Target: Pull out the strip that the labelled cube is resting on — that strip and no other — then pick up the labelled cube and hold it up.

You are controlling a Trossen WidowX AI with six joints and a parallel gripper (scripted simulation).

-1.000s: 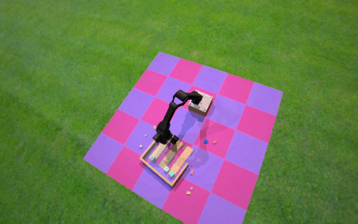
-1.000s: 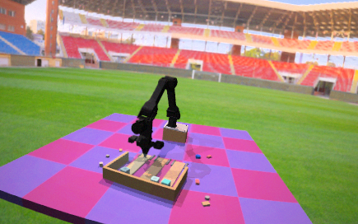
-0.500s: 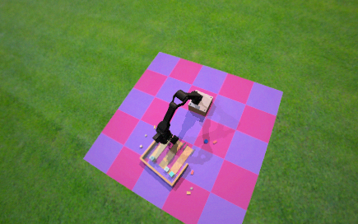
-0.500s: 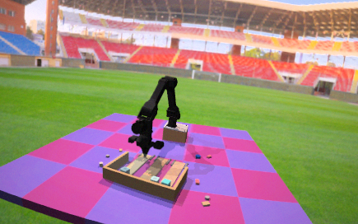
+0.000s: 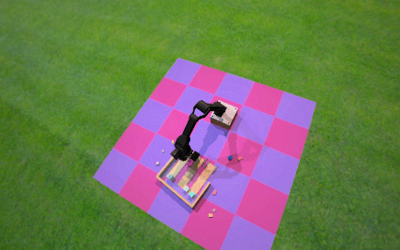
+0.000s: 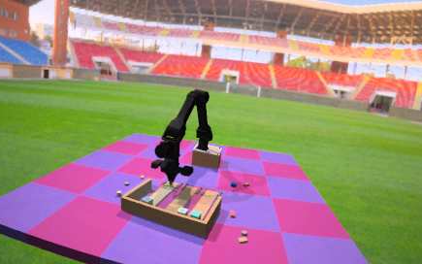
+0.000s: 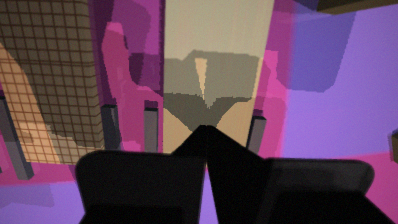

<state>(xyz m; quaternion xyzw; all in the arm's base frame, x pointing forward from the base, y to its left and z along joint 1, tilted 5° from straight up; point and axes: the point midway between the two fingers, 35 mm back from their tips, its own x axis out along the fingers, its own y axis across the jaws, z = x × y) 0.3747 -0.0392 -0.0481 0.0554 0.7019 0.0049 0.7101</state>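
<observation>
The tan strip lies 10 cm ahead of my gripper tip and 1 cm to the right of it.
</observation>
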